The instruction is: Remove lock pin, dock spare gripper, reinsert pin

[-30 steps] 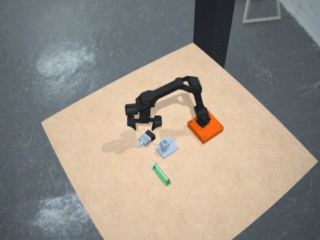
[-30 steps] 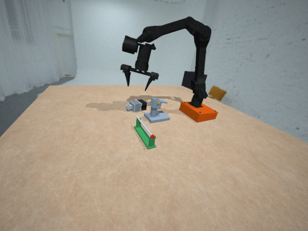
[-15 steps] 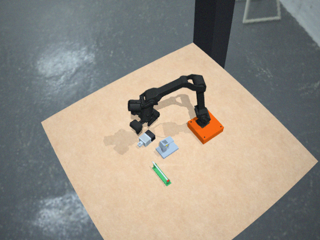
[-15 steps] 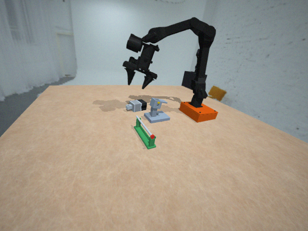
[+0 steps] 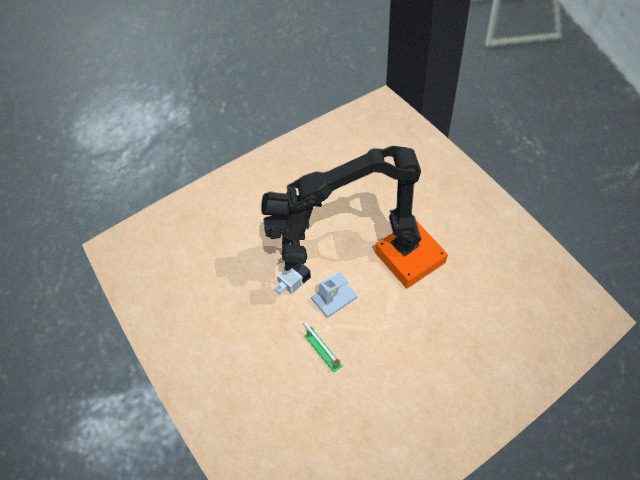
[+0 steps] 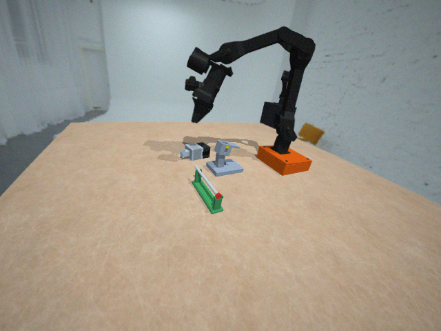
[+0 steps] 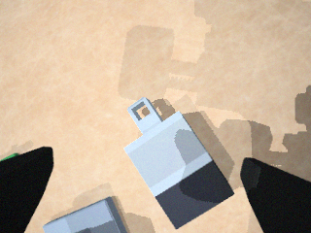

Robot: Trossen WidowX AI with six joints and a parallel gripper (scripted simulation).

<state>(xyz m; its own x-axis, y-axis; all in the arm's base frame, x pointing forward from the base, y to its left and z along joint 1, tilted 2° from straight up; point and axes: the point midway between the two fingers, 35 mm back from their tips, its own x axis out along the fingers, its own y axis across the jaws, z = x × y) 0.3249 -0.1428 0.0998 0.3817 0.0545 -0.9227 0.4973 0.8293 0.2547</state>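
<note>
Right now the spare gripper is 10 mm behind my gripper tip, 10 mm to the left of it and 110 mm below it. Round my gripper tip: mount: 60 mm behind, 130 mm to the left, 80 mm below; then green cradle: 60 mm ahead, 240 mm to the left, 110 mm below.
</note>
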